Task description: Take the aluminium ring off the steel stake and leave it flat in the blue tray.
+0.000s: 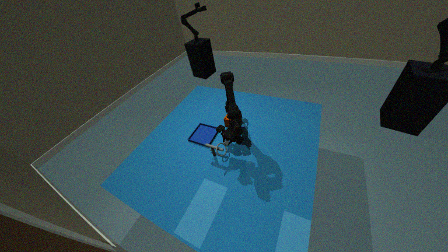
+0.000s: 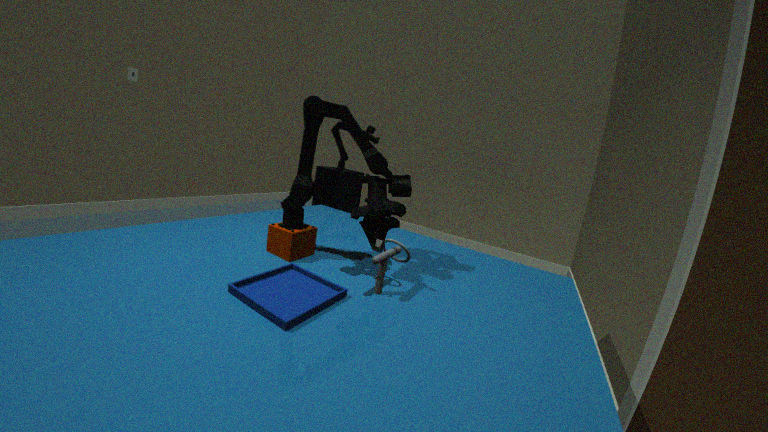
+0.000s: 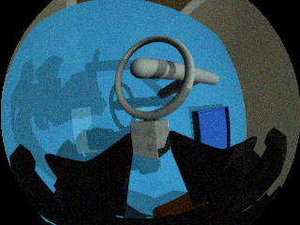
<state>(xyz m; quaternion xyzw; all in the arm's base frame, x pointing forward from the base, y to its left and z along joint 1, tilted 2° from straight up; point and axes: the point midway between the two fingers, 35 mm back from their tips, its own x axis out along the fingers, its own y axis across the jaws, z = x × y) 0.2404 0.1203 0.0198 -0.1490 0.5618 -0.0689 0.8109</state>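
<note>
Right now my gripper tip is 50 mm short of the aluminium ring, 10 mm to the right of it and 10 mm below it. The rest, counted from my gripper tip: blue tray (40 mm behind, 250 mm to the right, 80 mm below).
</note>
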